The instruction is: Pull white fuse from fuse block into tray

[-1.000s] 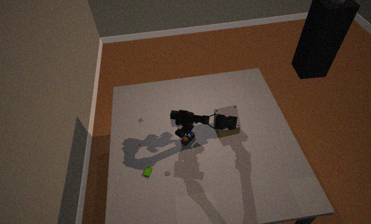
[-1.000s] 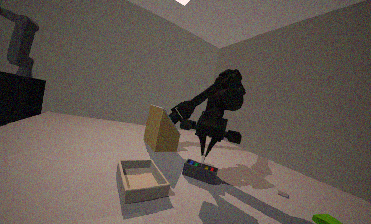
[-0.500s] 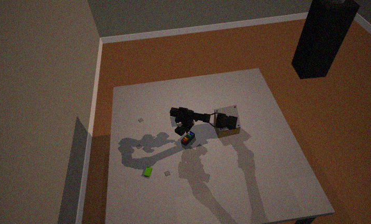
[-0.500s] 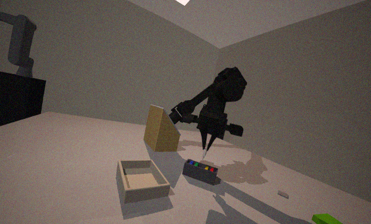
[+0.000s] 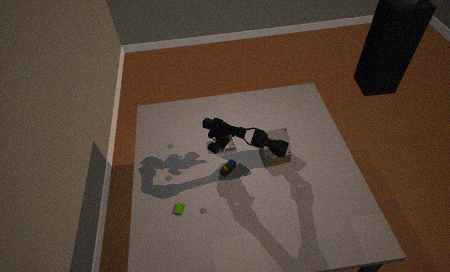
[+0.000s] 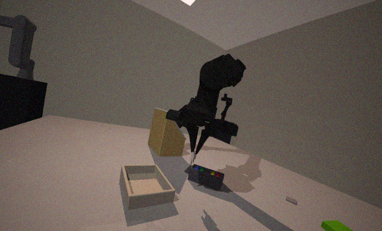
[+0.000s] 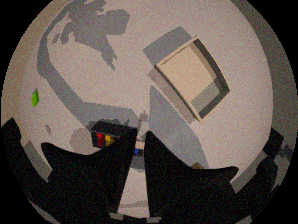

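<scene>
My gripper tip is 1 cm past the beige tray, 11 cm to the left of it and 10 cm above it. From my gripper tip the other things lie so: white fuse 1 cm below.
</scene>
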